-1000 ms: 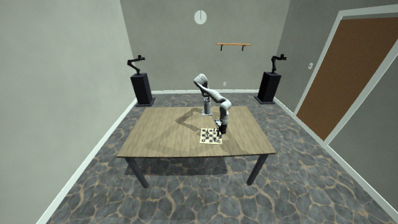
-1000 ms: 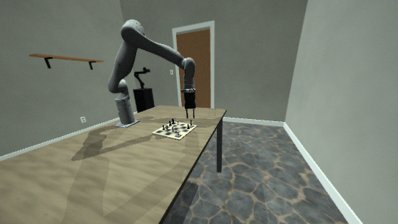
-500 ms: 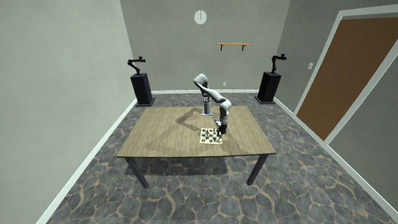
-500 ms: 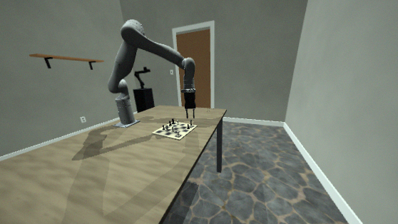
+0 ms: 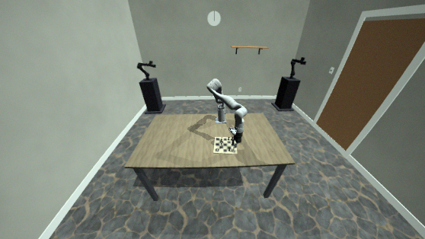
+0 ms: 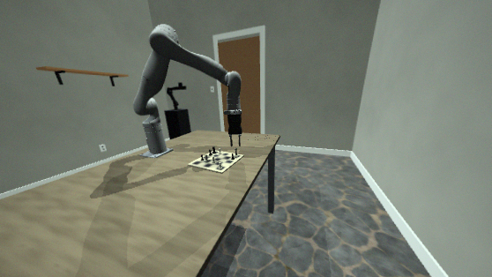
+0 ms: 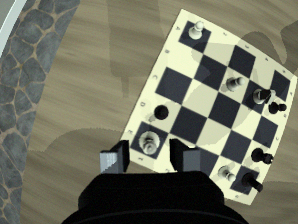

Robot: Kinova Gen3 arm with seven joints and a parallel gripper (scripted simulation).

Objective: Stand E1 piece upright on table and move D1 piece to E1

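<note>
The white piece is 60 mm below my hand. Round my hand: chessboard 90 mm behind, 80 mm below, 70 mm to the right.
</note>
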